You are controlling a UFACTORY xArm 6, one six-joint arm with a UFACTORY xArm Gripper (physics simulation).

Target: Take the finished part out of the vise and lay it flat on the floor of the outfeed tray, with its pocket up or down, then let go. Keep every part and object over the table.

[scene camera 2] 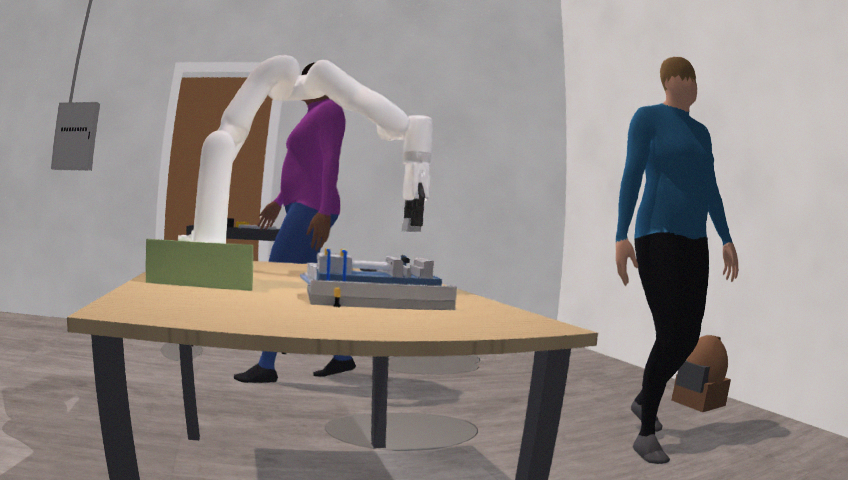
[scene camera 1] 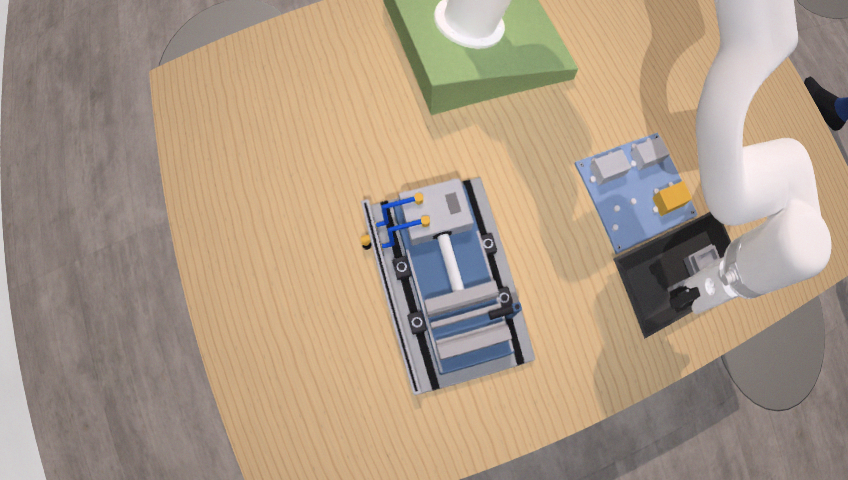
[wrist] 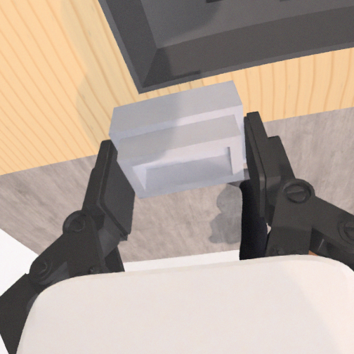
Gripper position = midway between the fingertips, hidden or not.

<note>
I see my gripper [scene camera 1: 691, 292], an orange block [scene camera 1: 667, 200], a blue board [scene camera 1: 637, 223] and a grey slotted base [scene camera 1: 399, 295].
My gripper also shows in scene camera 2 [scene camera 2: 412, 225] and in the wrist view [wrist: 183, 146]. The grey slotted base shows as well in scene camera 2 [scene camera 2: 343, 301]. The wrist view misses the orange block: it is out of frame.
</note>
